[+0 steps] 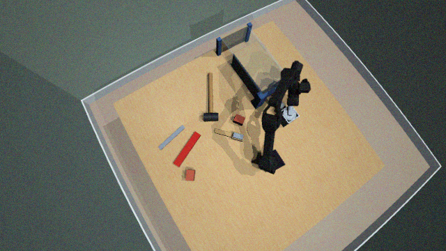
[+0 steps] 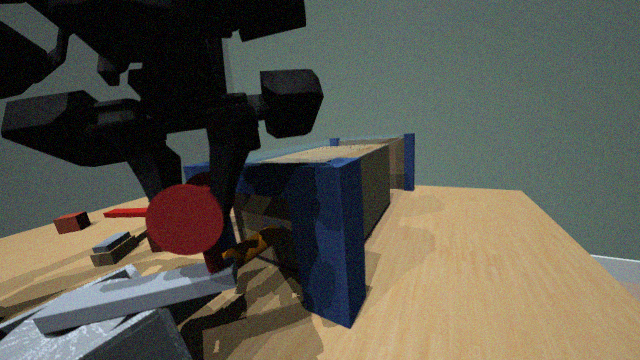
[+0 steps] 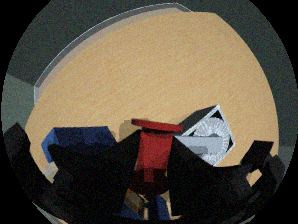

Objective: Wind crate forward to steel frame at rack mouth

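My gripper tip is now 9 cm short of the blue frame, 8 cm to the right of it and 3 cm above it. From my gripper tip the other things lie so: red grip: 1 cm to the left, 1 cm ahead; brush-like tool: 43 cm to the left, 12 cm below, 1 cm behind; grey winch: 10 cm below, 9 cm behind, 6 cm to the left.
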